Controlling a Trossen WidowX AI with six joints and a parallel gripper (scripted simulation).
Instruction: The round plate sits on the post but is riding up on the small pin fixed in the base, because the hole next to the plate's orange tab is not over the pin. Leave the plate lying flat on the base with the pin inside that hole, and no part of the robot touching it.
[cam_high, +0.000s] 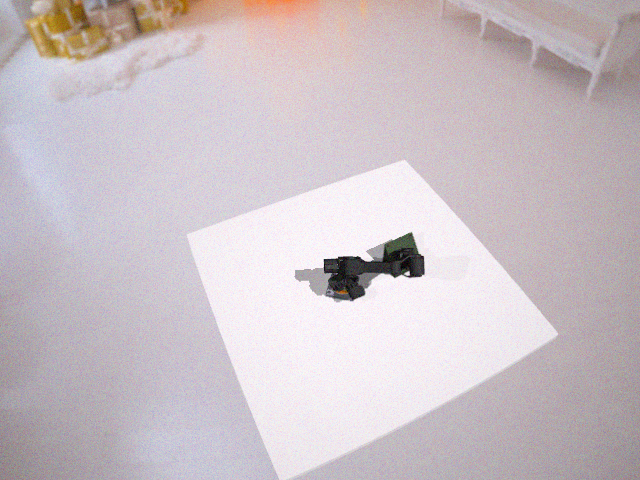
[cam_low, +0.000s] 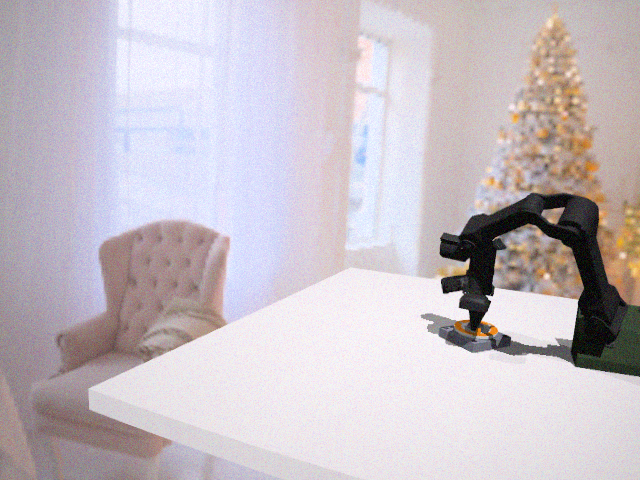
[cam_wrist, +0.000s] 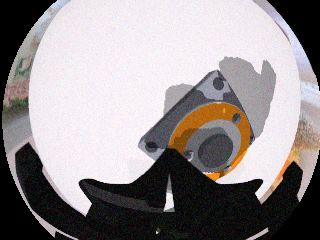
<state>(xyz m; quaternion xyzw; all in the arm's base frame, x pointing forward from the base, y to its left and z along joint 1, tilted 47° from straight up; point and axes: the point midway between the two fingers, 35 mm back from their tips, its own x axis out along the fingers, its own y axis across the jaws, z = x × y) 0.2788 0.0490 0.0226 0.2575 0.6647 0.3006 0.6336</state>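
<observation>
My gripper tip is 50 mm to the left of the grey square base and 20 mm above it.
</observation>
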